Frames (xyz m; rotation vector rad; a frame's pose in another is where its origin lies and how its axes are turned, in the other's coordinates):
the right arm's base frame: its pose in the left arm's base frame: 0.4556 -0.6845 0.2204 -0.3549 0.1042 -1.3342
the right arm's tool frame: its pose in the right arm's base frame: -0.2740 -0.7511 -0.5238 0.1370 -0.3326 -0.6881
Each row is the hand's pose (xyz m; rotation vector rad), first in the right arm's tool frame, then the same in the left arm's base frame.
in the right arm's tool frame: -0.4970 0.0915 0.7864 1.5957 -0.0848 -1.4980
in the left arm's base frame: -0.0649 0.0834 0.3306 -0.9397 2.2008 1.6581
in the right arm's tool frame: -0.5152 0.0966 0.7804 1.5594 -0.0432 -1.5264
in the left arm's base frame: -0.0547 0.0923 0.3161 -0.9580 2.1420 1.6952
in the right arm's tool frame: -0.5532 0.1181 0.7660 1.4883 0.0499 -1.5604
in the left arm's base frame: -0.0238 0.1058 0.2850 -1.0053 2.0321 1.7783
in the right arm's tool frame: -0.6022 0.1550 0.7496 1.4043 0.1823 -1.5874
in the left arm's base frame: 0.0250 0.1208 0.2471 -1.0835 1.8901 1.8791
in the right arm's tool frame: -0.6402 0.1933 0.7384 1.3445 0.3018 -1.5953
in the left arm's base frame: 0.0719 0.1295 0.2196 -1.1649 1.7736 1.9540
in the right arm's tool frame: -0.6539 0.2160 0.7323 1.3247 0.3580 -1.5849
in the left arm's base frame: 0.0967 0.1281 0.2085 -1.2099 1.7297 1.9884
